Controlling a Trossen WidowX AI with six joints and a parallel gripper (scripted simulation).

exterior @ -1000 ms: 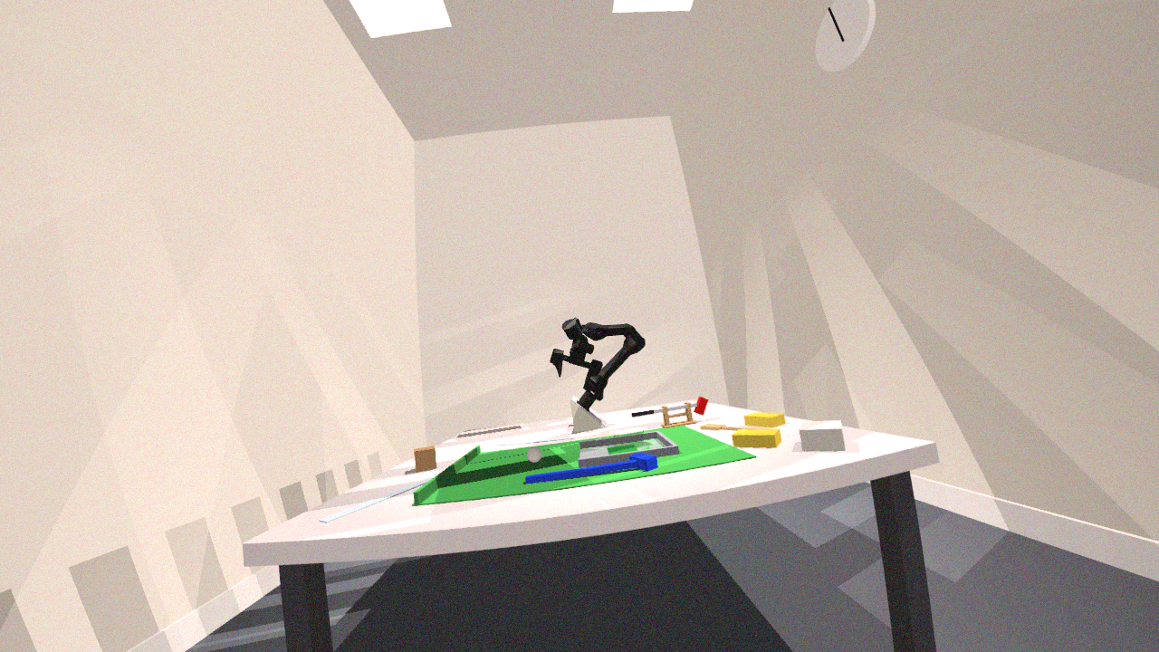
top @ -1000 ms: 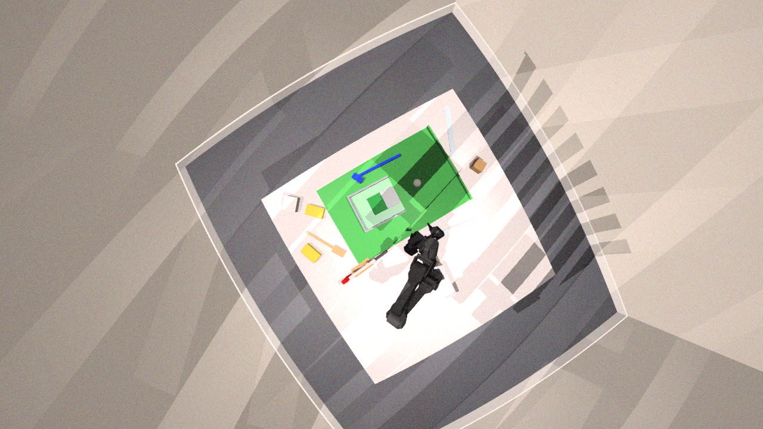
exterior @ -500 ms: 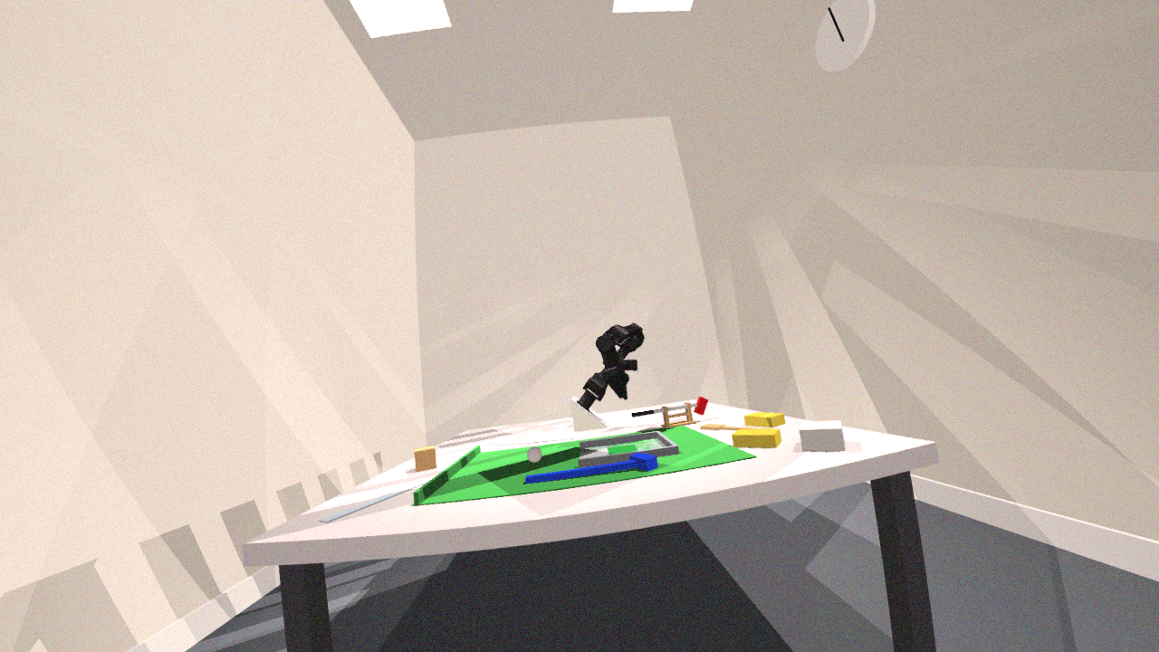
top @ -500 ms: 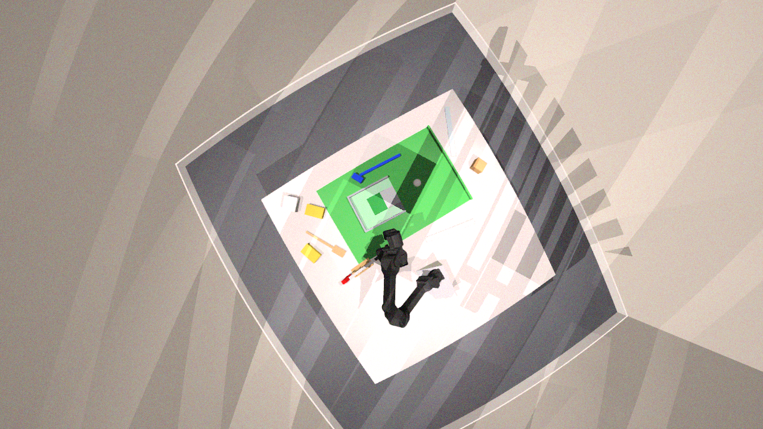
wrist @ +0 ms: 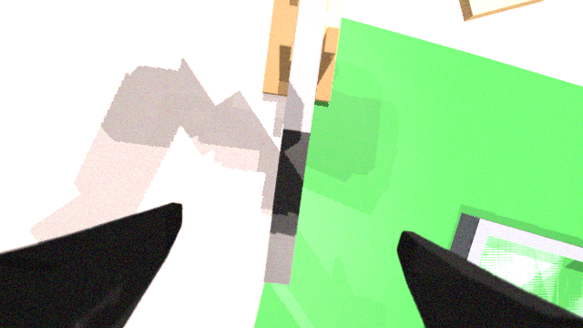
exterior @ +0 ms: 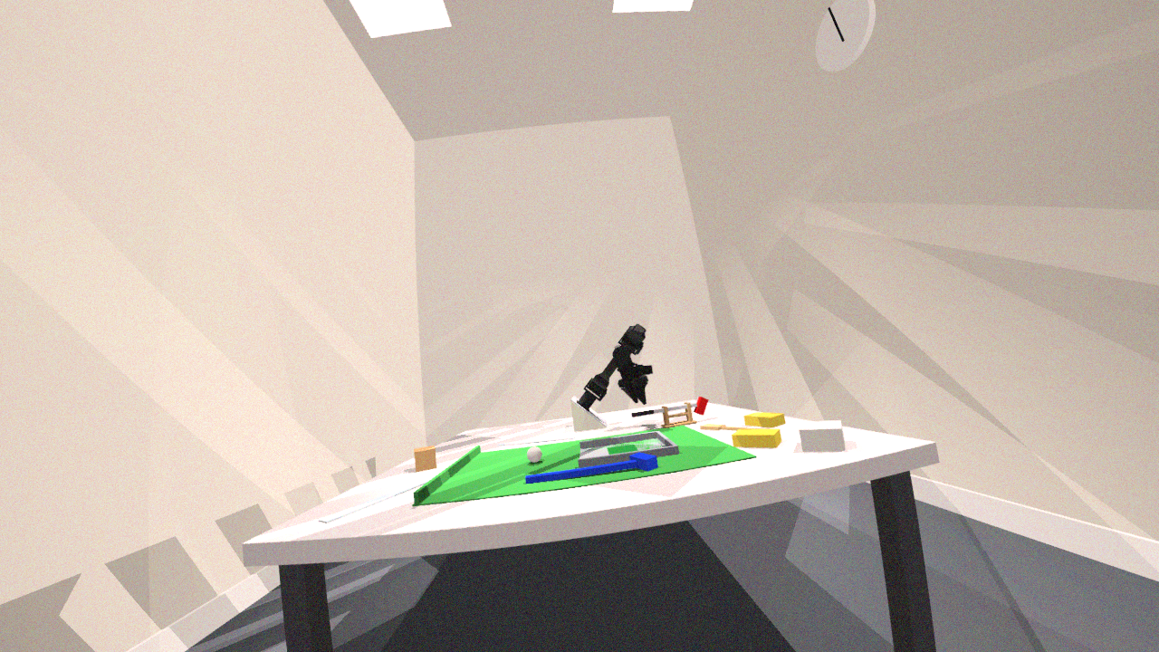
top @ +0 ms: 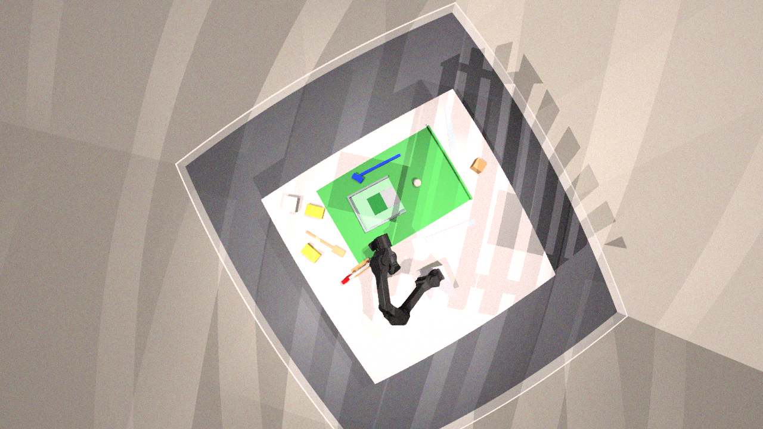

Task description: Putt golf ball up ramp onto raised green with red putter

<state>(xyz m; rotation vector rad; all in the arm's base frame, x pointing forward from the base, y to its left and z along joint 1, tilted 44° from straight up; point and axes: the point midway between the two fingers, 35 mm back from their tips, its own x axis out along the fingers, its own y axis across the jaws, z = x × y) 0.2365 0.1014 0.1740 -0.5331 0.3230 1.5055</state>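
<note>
Right now the small wooden rack is 20 mm behind my gripper tip, 130 mm to the left of it and 60 mm below it. The rest, counted from my gripper tip: white golf ball: 230 mm ahead, 360 mm to the right, 70 mm below; then blue putter: 420 mm ahead, 210 mm to the right, 80 mm below; then tan cube: 140 mm ahead, 720 mm to the right, 70 mm below.
</note>
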